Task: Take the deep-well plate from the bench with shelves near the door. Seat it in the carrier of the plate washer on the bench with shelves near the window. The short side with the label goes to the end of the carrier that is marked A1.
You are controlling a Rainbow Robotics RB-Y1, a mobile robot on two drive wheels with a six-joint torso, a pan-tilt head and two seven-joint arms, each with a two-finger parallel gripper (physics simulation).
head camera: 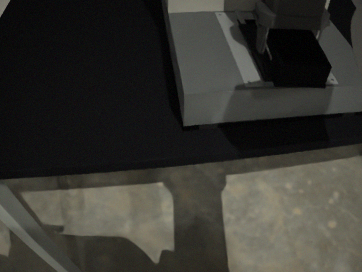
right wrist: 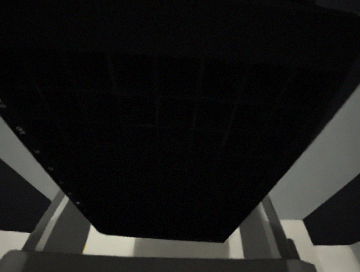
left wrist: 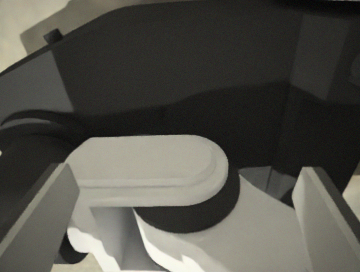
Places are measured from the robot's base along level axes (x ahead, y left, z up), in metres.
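Pixels of known places: left gripper, between the fingertips: (left wrist: 182, 179); right gripper, between the fingertips: (right wrist: 168, 155).
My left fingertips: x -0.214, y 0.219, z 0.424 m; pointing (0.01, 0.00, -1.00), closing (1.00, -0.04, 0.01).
Note:
For each thing: its middle in the pictures, then the offset to it from my left fingertips. "spot": a spot on its surface instead. Level surfaces: height alone.
- black deep-well plate, middle of its body: (right wrist: 165, 155) (head camera: 292, 50) dx +0.478, dy -0.437, dz +0.613 m
- dark carrier, a spot on its surface: (head camera: 256, 55) spot: dx +0.497, dy -0.386, dz +0.586 m
- black bench top, height of its surface: dz +0.491 m
- grey bench leg, a spot on its surface: (head camera: 30, 230) spot: dx +0.416, dy +0.140, dz +0.139 m
- pale rounded robot part, a spot on its surface: (left wrist: 145, 160) spot: dx -0.056, dy -0.117, dz -0.136 m
The black deep-well plate (head camera: 300, 57) (right wrist: 175, 140) is between the fingers of my right gripper (head camera: 291, 40) (right wrist: 162, 220), which is shut on it. In the head view it is over the dark carrier (head camera: 256, 55), of which a strip shows at its left; whether it touches the carrier cannot be told. The grey base of the plate washer (head camera: 205, 65) lies around and below. In the right wrist view the plate's well grid shows faintly, with small marks along its left edge. The A1 mark and the label cannot be made out. My left gripper (left wrist: 182, 179) is open and empty.
The washer stands on the black bench top (head camera: 90, 90), whose front edge crosses the head view. A grey bench leg (head camera: 30, 230) is at the lower left. A pale rounded robot part (left wrist: 145, 160) shows beyond my left fingers, before a dark body.

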